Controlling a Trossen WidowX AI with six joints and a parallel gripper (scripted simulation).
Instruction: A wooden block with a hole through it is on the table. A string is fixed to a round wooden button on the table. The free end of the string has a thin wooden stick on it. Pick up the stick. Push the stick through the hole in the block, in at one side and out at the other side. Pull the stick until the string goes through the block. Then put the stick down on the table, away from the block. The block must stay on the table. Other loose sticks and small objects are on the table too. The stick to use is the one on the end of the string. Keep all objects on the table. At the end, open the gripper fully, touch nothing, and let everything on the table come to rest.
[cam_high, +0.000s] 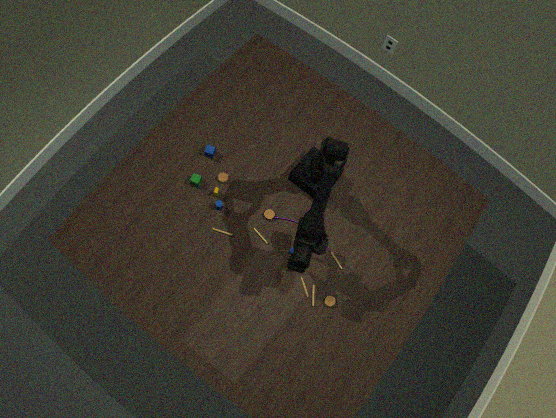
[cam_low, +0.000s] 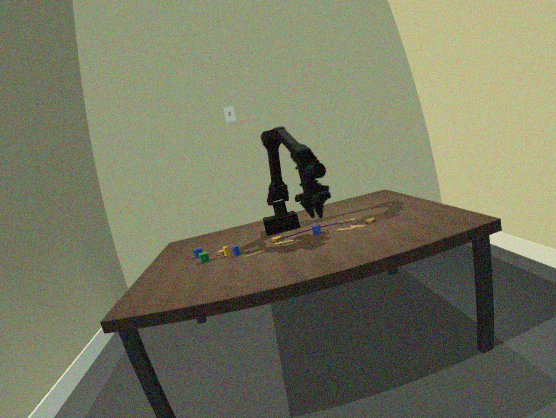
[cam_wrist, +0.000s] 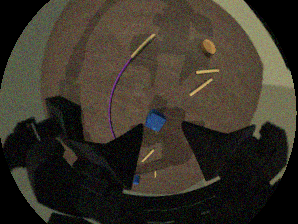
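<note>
My gripper tip is 9 cm past the thin stick, 11 cm to the right of it and 6 cm above it. Also, from my gripper tip: green cube 2 cm ahead, 47 cm to the right, 4 cm below; round wooden button 6 cm behind, 17 cm to the right, 5 cm below; yellow block 1 cm ahead, 38 cm to the right, 4 cm below.
</note>
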